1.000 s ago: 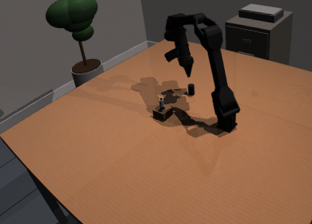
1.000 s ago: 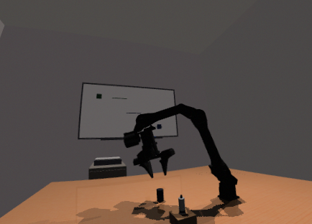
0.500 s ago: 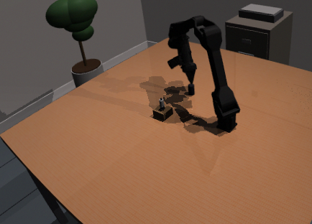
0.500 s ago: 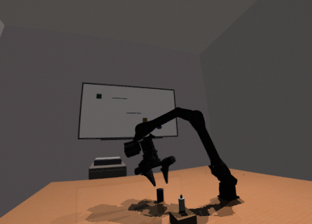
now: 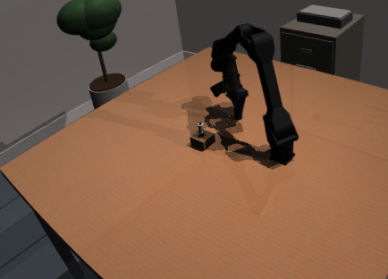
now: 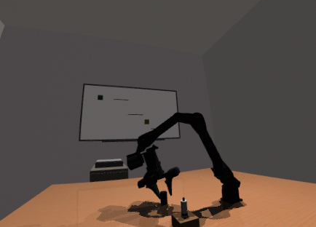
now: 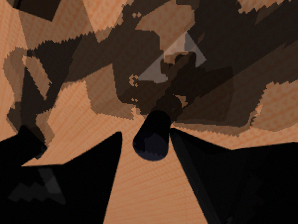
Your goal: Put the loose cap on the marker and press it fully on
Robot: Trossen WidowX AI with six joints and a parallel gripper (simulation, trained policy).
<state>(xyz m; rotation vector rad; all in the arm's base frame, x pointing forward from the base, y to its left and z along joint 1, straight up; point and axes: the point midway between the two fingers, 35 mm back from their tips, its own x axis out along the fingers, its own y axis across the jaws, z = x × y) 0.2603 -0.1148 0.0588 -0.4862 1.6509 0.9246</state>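
Right now the black cap is 1 cm ahead of my gripper tip.
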